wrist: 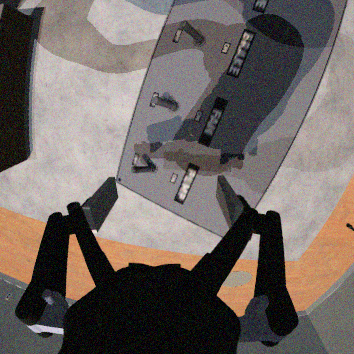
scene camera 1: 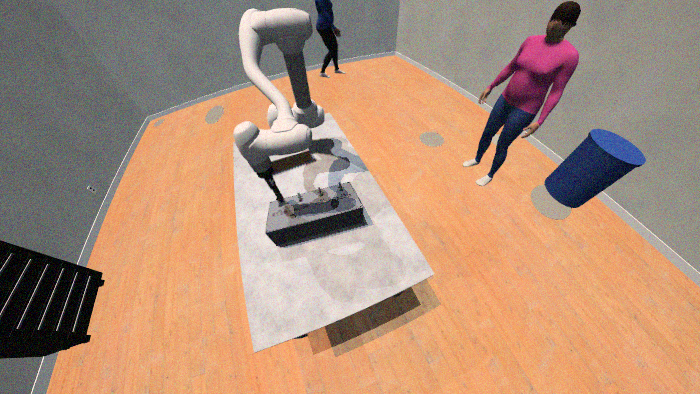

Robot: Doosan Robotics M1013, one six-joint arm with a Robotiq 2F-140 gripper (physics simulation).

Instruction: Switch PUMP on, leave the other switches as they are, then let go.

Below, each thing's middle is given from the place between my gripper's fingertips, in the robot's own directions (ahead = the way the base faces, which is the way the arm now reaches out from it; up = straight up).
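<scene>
Grey switch box [scene camera 1: 335, 208]: my gripper 120 mm above it, 160 mm to the right of it, 40 mm short of it.
</scene>
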